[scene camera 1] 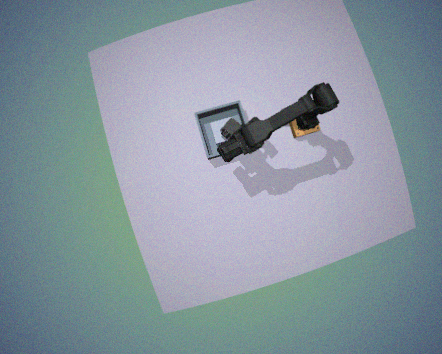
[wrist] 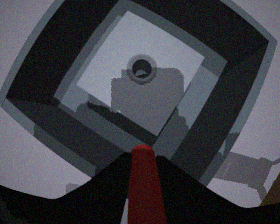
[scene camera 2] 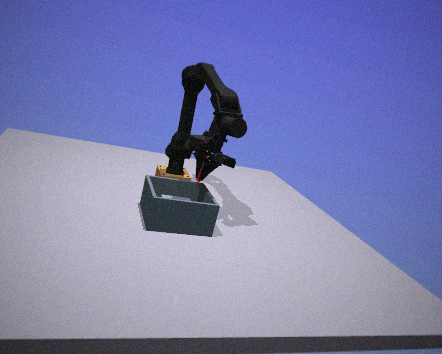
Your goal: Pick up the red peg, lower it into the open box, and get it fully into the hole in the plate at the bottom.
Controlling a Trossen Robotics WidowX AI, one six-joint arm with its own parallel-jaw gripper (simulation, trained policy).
Labels:
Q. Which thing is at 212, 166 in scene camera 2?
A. The gripper.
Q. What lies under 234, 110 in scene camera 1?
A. A grey box.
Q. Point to a grey box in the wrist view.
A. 203, 127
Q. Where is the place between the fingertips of the gripper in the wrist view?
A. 142, 161

